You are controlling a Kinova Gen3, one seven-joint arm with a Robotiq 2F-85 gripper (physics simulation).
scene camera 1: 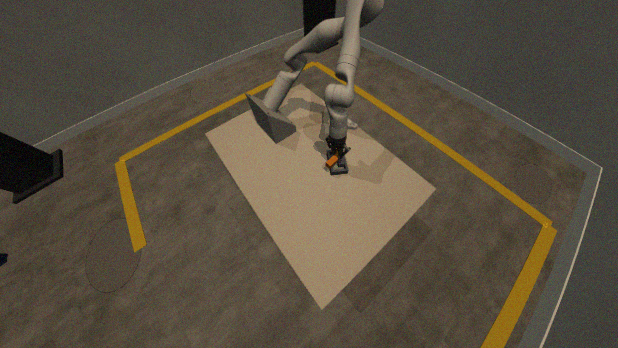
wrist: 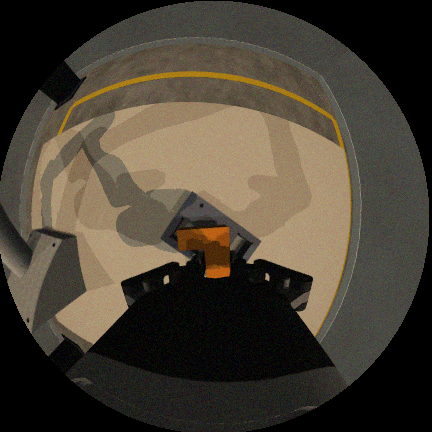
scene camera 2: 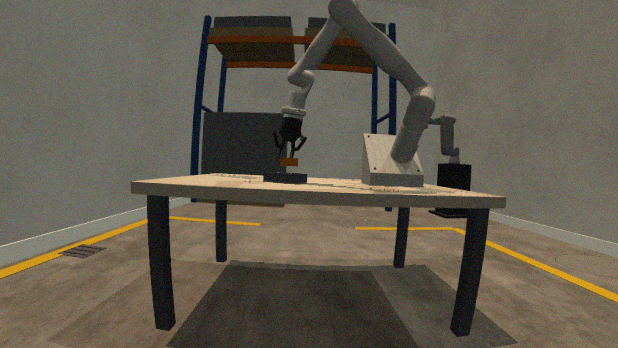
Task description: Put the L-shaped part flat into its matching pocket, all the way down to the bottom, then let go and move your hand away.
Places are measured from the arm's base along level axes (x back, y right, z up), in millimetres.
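Where they show: gripper, between the fingertips: (scene camera 1: 337, 156) (wrist: 217, 257) (scene camera 2: 285, 160); arm's base, origin of its link: (scene camera 1: 270, 107) (scene camera 2: 400, 155).
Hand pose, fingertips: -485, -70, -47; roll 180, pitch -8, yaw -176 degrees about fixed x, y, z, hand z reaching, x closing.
Note:
Things, the pixels of their top centre, and the offset from my fingertips, as dx, dy, dz.
- orange L-shaped part, centre of its top: (wrist: 205, 272) (scene camera 2: 289, 158) (scene camera 1: 333, 155) +14, +17, +9
- dark grey pocket block, centre of its top: (wrist: 211, 240) (scene camera 2: 285, 172) (scene camera 1: 337, 159) +3, -13, -46
The orange L-shaped part (scene camera 1: 332, 160) (scene camera 2: 289, 162) (wrist: 218, 242) is held level between the fingertips of my gripper (scene camera 1: 340, 153) (scene camera 2: 290, 156) (wrist: 217, 257), which is shut on it. In scene camera 2 a gap shows between the part and the dark grey pocket block (scene camera 1: 339, 171) (scene camera 2: 285, 177) (wrist: 201, 205) on the table below. In the wrist view the part covers much of the block and its pocket. The block is turned at an angle to the part there, so their edges do not line up. The fingers and the part hide the near side of the block.
The table top (scene camera 1: 320, 225) (scene camera 2: 320, 194) (wrist: 210, 150) carries the block. The arm's slanted grey mount (scene camera 1: 272, 122) (scene camera 2: 392, 165) (wrist: 55, 275) stands to one side. A small pale object (scene camera 1: 352, 124) lies behind the gripper in scene camera 1. A tall rack (scene camera 2: 198, 100) stands behind the table.

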